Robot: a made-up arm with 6 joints. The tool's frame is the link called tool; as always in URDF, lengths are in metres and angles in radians. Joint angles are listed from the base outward.
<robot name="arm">
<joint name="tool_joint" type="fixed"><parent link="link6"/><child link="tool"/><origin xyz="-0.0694 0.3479 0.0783" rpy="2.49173 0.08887 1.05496"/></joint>
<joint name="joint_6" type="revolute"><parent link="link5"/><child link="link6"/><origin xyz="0.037 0.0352 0.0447" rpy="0 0 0"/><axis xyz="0.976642 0.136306 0.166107"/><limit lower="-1.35" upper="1.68"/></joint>
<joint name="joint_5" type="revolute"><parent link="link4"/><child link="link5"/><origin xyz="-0.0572 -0.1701 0.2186" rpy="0 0 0"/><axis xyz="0 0 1"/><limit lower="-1.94" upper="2.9"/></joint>
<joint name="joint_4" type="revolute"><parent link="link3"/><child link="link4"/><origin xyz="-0.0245 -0.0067 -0.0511" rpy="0 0 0"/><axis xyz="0 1 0"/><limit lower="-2.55" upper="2.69"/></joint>
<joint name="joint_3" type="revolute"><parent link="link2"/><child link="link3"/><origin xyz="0.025 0.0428 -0.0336" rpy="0 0 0"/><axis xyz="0.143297 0.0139 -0.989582"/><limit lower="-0.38" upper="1.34"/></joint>
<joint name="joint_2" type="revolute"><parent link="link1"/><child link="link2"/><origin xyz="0.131 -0.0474 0.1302" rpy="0 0 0"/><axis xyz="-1 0 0"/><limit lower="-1.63" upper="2.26"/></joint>
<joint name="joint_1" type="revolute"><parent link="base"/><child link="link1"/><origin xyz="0.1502 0.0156 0.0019" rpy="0 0 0"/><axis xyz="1 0 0"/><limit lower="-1.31" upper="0.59"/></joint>
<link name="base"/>
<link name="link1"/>
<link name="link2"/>
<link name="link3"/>
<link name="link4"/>
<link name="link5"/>
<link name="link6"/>
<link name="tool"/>
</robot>
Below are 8 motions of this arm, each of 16 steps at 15 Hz.
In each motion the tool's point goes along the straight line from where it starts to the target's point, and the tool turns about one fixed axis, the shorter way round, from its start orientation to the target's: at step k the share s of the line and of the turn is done. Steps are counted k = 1, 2, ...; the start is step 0. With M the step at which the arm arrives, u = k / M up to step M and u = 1 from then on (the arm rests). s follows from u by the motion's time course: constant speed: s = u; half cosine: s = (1 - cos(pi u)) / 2; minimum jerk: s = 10 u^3 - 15 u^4 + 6 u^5.
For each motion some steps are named. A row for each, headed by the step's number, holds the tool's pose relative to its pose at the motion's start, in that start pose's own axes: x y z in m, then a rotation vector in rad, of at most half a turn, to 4 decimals.
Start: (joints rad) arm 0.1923 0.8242 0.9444 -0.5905 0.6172 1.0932
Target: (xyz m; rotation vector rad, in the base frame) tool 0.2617 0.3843 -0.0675 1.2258 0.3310 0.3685
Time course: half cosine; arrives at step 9
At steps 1, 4, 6, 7, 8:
1: 0.0009 -0.0006 0.0135 -0.0283 -0.0257 -0.0015
4: 0.0125 -0.0078 0.1849 -0.3881 -0.3528 -0.0210
6: 0.0227 -0.0141 0.3356 -0.7045 -0.6403 -0.0381
7: 0.0268 -0.0166 0.3951 -0.8295 -0.7539 -0.0448
8: 0.0294 -0.0182 0.4339 -0.9110 -0.8280 -0.0492

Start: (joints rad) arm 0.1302 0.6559 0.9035 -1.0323 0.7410 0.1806
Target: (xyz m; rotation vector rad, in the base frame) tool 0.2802 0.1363 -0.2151 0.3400 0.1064 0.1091
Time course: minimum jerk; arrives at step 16
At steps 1, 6, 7, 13, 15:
1: 0.0001 -0.0001 0.0007 -0.0016 -0.0016 -0.0004
6: 0.0089 -0.0165 0.0884 -0.1937 -0.1950 -0.0470
7: 0.0124 -0.0230 0.1234 -0.2703 -0.2721 -0.0656
13: 0.0308 -0.0569 0.3057 -0.6694 -0.6741 -0.1625
15: 0.0323 -0.0597 0.3207 -0.7022 -0.7070 -0.1704

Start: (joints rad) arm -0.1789 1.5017 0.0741 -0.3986 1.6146 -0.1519
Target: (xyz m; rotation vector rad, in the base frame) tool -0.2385 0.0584 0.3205 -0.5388 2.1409 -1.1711
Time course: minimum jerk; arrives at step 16
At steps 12, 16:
12: -0.0556 -0.0070 -0.0271 0.0397 0.0607 -0.1277
16: -0.0620 -0.0078 -0.0303 0.0443 0.0677 -0.1424

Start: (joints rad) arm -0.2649 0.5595 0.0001 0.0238 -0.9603 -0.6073
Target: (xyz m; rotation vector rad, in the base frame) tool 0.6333 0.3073 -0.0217 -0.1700 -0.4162 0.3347
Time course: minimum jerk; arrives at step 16
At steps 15, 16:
15: 0.0124 -0.0361 -0.2765 -1.2416 -0.1231 1.1606
16: 0.0124 -0.0362 -0.2771 -1.2444 -0.1234 1.1631

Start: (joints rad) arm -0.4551 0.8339 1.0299 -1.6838 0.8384 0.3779
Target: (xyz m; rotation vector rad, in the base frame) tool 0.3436 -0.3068 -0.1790 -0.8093 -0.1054 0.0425
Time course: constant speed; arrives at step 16
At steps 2, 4, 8, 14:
2: -0.0014 -0.0170 0.0421 -0.0716 -0.1040 -0.0387
4: -0.0028 -0.0340 0.0842 -0.1432 -0.2080 -0.0775
8: -0.0056 -0.0680 0.1685 -0.2865 -0.4160 -0.1549
14: -0.0098 -0.1190 0.2948 -0.5013 -0.7280 -0.2712

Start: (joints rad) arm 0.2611 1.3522 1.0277 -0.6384 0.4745 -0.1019
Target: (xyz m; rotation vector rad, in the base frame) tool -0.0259 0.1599 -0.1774 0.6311 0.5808 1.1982
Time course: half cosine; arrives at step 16
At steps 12, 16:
12: -0.2284 0.0073 0.0002 -0.2256 0.5292 0.7846
16: -0.2676 0.0086 0.0003 -0.2643 0.6200 0.9192

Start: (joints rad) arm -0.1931 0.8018 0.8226 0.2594 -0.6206 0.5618
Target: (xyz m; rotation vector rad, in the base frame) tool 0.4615 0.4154 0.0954 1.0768 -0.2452 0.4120
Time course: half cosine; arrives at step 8
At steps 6, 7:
6: -0.1184 -0.2705 0.0151 -0.7449 0.2657 0.0204
7: -0.1334 -0.3049 0.0170 -0.8395 0.2994 0.0230

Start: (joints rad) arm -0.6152 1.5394 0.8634 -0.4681 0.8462 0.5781
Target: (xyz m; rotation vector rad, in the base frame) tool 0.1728 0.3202 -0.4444 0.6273 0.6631 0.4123
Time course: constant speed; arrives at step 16
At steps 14, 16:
14: 0.1001 0.3062 -0.0133 -0.1925 -0.1389 0.9056
16: 0.1143 0.3500 -0.0152 -0.2200 -0.1588 1.0350

